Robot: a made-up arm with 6 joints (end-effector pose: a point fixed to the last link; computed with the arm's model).
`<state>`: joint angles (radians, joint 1 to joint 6).
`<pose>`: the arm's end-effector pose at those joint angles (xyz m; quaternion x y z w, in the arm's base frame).
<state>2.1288 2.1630 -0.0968 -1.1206 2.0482 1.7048</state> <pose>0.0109 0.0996 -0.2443 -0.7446 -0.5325 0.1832 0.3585</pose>
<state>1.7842 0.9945 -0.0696 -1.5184 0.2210 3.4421</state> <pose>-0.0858 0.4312 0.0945 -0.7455 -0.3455 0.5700 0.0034</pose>
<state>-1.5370 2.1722 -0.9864 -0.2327 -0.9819 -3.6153</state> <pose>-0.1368 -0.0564 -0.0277 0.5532 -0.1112 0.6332 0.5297</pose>
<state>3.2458 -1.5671 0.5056 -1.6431 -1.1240 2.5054</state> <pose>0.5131 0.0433 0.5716 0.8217 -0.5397 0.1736 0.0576</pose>
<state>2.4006 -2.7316 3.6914 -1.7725 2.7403 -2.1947</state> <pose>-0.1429 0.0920 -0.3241 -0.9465 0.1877 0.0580 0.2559</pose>
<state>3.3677 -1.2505 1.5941 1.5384 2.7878 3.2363</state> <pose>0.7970 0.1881 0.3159 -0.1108 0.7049 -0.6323 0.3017</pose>
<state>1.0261 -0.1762 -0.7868 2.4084 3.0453 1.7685</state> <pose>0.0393 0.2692 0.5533 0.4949 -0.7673 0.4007 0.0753</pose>
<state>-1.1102 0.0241 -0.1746 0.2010 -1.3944 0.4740</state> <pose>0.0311 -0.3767 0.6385 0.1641 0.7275 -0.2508 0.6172</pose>
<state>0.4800 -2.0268 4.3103 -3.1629 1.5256 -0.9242</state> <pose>-0.1426 0.0864 0.0147 -0.7107 0.1272 0.6670 0.1839</pose>
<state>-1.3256 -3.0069 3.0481 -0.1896 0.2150 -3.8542</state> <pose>-0.0721 -0.2883 -0.3718 -0.6966 0.5714 -0.2678 0.3413</pose>
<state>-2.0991 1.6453 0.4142 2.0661 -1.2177 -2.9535</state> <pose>-0.2973 -0.6438 -0.1124 0.0903 -0.0548 -0.9942 0.0184</pose>
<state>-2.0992 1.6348 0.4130 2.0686 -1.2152 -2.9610</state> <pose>-0.2985 -0.6463 -0.1053 0.0888 -0.0622 -0.9939 0.0200</pose>
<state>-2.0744 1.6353 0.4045 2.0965 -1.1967 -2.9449</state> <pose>-0.2773 -0.6514 -0.1083 0.0972 -0.0454 -0.9931 0.0479</pose>
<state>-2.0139 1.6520 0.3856 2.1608 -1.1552 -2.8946</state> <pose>-0.2238 -0.6564 -0.1257 0.1170 0.0076 -0.9866 0.1135</pose>
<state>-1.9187 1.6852 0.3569 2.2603 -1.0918 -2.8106</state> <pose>-0.1401 -0.6522 -0.1562 0.1403 0.0977 -0.9616 0.2149</pose>
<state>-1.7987 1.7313 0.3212 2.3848 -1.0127 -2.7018</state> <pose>-0.0392 -0.6278 -0.1942 0.1545 0.2146 -0.9033 0.3378</pose>
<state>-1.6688 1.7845 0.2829 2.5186 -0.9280 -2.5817</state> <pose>0.0593 -0.5797 -0.2326 0.1501 0.3380 -0.8074 0.4597</pose>
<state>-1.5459 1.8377 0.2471 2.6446 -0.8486 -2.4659</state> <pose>0.1382 -0.5165 -0.2650 0.1278 0.4455 -0.6873 0.5594</pose>
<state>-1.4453 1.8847 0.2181 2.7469 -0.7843 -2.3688</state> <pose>0.1899 -0.4539 -0.2888 0.0980 0.5234 -0.5696 0.6261</pose>
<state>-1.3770 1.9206 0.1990 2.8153 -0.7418 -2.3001</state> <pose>0.2173 -0.4063 -0.3042 0.0725 0.5702 -0.4805 0.6624</pose>
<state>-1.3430 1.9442 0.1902 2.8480 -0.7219 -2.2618</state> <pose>0.2280 -0.3794 -0.3135 0.0584 0.5929 -0.4322 0.6769</pose>
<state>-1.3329 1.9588 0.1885 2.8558 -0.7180 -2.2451</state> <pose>0.2299 -0.3681 -0.3194 0.0539 0.6019 -0.4153 0.6799</pose>
